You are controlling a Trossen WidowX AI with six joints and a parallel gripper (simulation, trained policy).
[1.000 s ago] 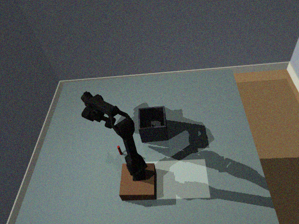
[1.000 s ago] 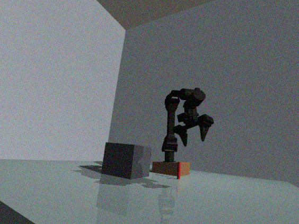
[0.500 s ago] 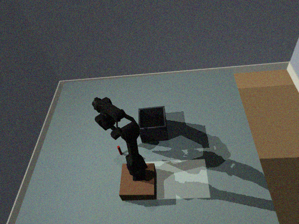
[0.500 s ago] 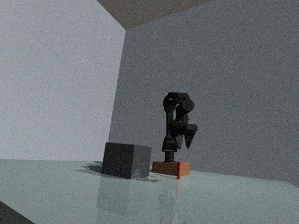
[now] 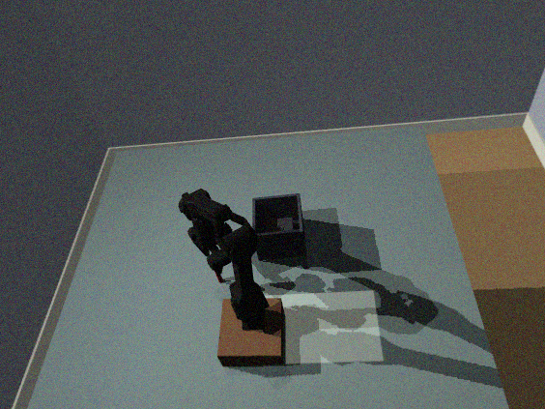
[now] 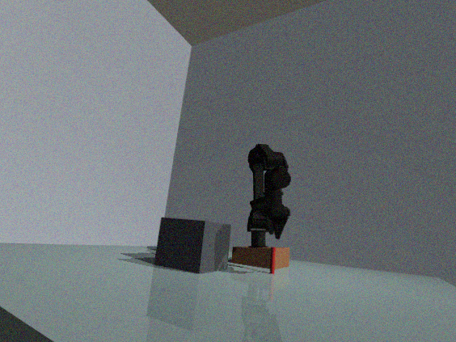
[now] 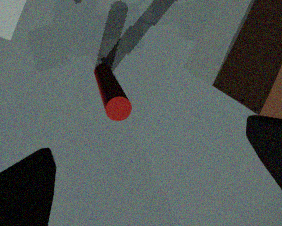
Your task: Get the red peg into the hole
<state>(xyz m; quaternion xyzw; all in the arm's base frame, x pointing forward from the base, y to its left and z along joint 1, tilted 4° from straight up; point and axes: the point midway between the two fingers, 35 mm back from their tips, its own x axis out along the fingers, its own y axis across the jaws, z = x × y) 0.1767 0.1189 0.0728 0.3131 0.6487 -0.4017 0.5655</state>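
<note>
Right now my gripper tip is 7 cm above the red peg and 1 cm short of it. Also, from my gripper tip: plate 21 cm to the right, 15 cm ahead, 7 cm below.
</note>
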